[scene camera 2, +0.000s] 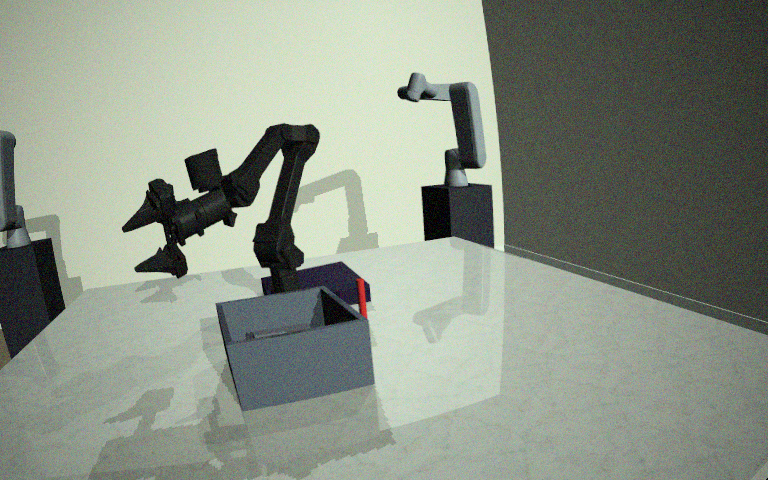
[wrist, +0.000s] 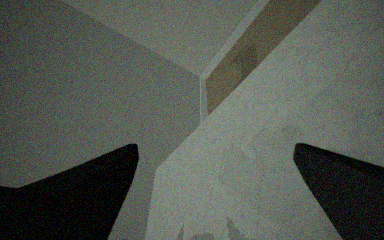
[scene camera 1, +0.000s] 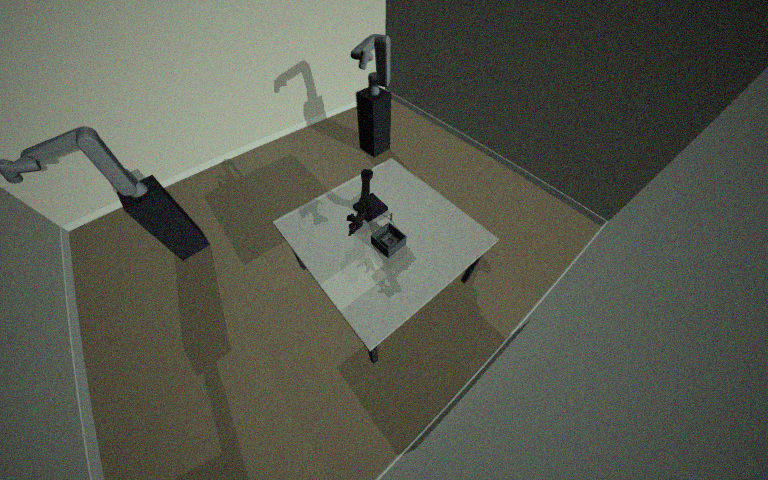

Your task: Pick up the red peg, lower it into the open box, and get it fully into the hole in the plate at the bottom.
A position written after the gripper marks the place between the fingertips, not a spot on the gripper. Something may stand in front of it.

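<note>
The gripper (scene camera 2: 128, 251) is in sight, and the wrist view (wrist: 215, 151) shows it too.
</note>
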